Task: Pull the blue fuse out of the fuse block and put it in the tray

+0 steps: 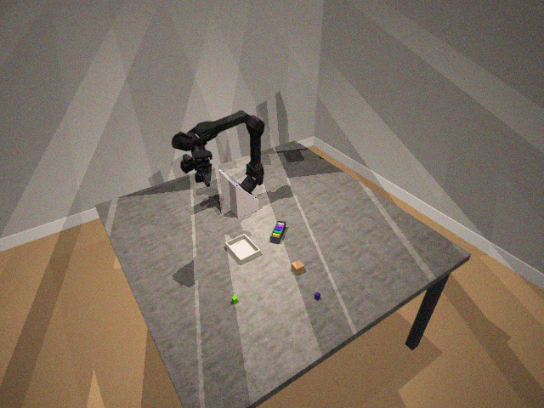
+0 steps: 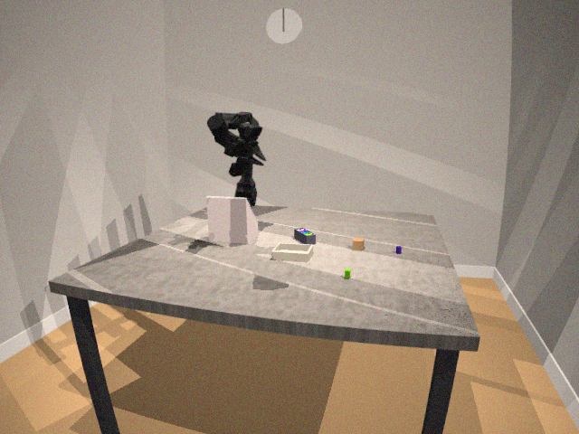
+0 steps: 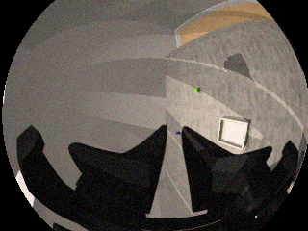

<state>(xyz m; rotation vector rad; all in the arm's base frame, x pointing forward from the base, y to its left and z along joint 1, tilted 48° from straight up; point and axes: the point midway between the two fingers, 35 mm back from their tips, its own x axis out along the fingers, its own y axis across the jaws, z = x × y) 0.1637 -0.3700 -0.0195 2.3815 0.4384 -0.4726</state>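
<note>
Right now the blue fuse is 320 mm below my gripper tip, 280 mm to the left of it and 70 mm ahead of it. The rest, counted from my gripper tip: white tray (340 mm below, 90 mm to the left, 70 mm ahead).
</note>
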